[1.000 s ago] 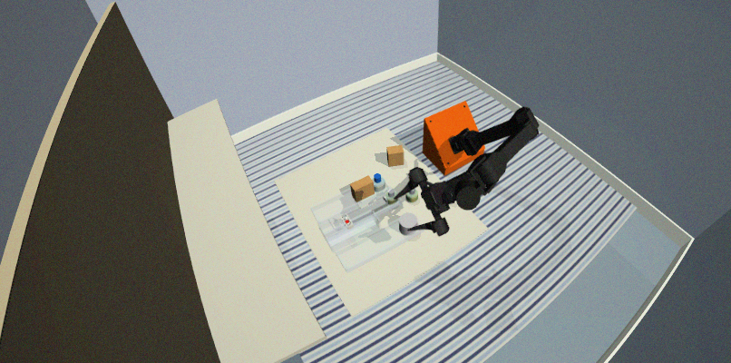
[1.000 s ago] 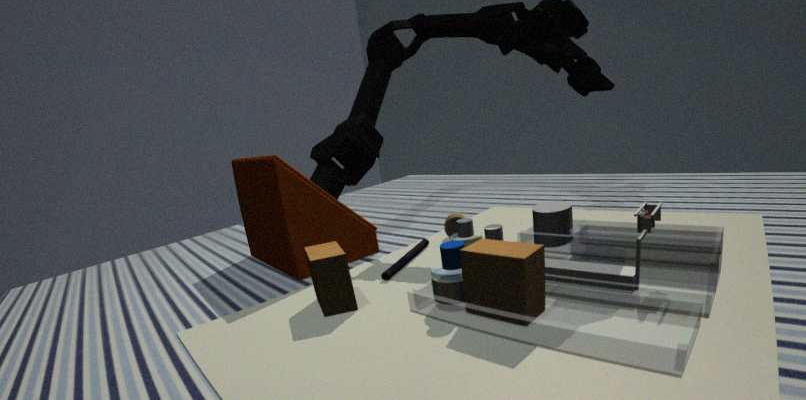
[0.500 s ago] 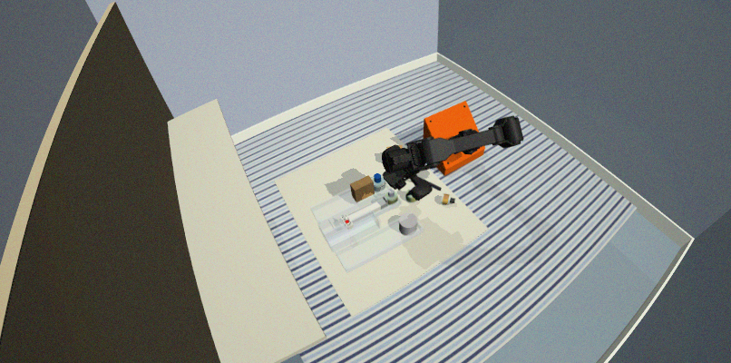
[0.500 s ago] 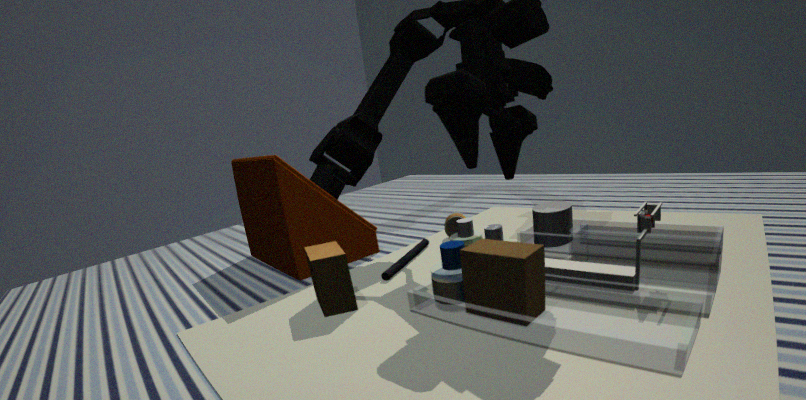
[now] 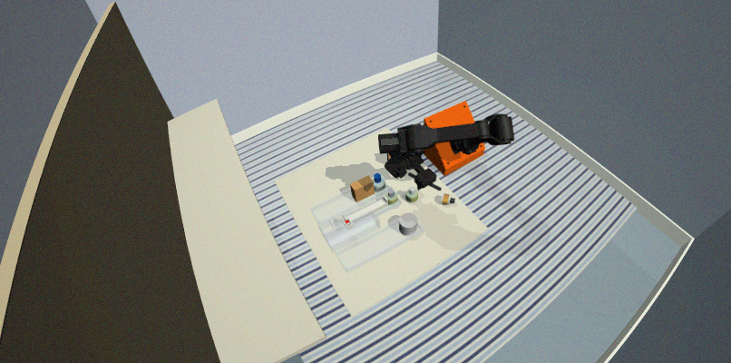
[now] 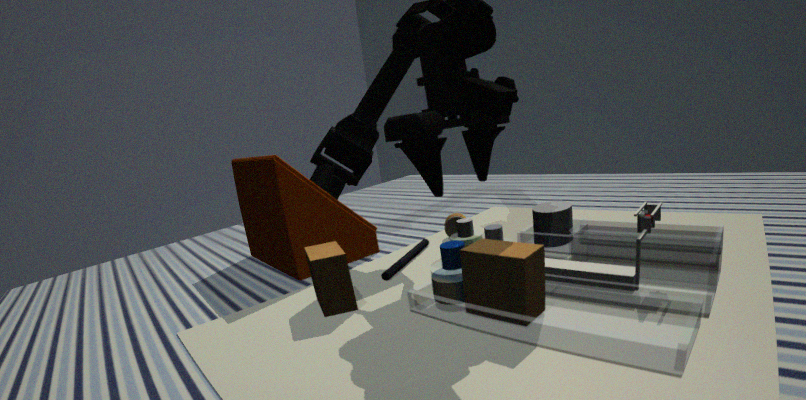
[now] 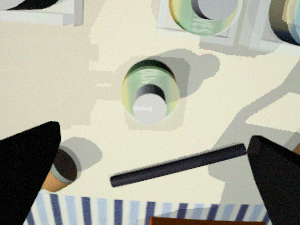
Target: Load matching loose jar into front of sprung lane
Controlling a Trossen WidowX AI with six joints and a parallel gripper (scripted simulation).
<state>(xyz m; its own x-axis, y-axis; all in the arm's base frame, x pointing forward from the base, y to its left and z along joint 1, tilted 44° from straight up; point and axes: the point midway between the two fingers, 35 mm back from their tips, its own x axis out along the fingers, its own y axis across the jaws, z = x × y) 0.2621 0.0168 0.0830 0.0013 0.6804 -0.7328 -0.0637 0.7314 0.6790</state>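
The blue-lidded jar lies 7 cm ahead of my gripper tip, 10 cm to the right of it and 6 cm below it. Also, from my gripper tip: pusher plate (18 cm ahead, 1 cm to the left, 5 cm below); black rod (9 cm behind, 4 cm to the right, 10 cm below); grey can (7 cm ahead, 10 cm to the left, 7 cm below).
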